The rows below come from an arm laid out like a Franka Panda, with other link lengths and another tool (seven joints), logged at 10 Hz.
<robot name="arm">
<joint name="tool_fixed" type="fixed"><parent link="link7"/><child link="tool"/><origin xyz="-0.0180 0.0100 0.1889" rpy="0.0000 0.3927 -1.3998"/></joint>
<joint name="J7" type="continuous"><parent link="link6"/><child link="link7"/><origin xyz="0.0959 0.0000 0.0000" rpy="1.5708 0.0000 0.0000"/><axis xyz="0 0 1"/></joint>
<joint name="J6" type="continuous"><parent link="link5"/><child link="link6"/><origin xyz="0.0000 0.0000 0.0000" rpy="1.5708 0.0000 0.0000"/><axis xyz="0 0 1"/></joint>
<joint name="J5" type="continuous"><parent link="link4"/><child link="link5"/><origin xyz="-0.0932 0.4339 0.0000" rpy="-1.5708 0.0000 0.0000"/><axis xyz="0 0 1"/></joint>
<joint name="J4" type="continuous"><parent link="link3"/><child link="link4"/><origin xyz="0.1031 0.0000 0.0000" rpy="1.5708 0.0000 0.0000"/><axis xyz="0 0 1"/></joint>
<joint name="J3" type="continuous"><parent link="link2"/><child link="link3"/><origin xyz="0.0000 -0.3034 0.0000" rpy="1.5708 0.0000 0.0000"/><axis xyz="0 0 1"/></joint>
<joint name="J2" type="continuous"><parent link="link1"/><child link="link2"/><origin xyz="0.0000 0.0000 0.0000" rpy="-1.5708 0.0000 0.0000"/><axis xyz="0 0 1"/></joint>
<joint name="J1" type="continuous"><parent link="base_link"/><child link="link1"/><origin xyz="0.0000 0.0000 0.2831" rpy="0.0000 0.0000 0.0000"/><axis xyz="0 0 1"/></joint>
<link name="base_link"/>
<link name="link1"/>
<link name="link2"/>
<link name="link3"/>
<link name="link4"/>
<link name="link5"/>
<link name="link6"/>
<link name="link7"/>
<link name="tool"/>
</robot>
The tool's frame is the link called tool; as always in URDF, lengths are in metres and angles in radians. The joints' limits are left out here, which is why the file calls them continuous.
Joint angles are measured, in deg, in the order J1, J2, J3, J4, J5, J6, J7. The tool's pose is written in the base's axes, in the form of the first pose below.
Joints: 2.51, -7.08, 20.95, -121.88, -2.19, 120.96, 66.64
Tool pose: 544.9, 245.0, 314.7, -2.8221, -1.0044, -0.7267
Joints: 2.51, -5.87, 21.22, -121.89, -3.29, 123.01, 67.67
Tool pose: 551.0, 248.8, 306.2, -2.8220, -1.0048, -0.7540
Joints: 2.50, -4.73, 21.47, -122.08, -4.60, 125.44, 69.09
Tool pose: 557.1, 252.4, 297.4, -2.8235, -0.9997, -0.7903
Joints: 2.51, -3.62, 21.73, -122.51, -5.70, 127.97, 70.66
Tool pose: 561.7, 256.7, 286.9, -2.8234, -0.9877, -0.8231
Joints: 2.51, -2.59, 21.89, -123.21, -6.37, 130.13, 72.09
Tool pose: 563.8, 259.4, 274.2, -2.8253, -0.9683, -0.8393
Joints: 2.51, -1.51, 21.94, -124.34, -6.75, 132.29, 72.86
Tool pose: 563.3, 260.3, 257.0, -2.8241, -0.9575, -0.8396
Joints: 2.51, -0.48, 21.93, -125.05, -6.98, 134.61, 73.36
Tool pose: 565.1, 262.0, 244.7, -2.8147, -0.9473, -0.8541
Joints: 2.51, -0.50, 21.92, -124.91, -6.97, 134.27, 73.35
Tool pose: 565.1, 261.7, 245.5, -2.8170, -0.9472, -0.8498
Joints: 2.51, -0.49, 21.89, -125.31, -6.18, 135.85, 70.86
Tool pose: 566.4, 263.1, 244.9, -2.7785, -0.9893, -0.8675
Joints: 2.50, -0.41, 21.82, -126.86, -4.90, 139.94, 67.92
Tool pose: 567.8, 264.9, 238.3, -2.7204, -1.0280, -0.9139
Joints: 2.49, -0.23, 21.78, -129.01, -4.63, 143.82, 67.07
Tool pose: 565.2, 264.4, 225.2, -2.6925, -1.0398, -0.9474
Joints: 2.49, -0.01, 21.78, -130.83, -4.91, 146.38, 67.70
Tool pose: 560.6, 263.2, 212.1, -2.6892, -1.0304, -0.9609
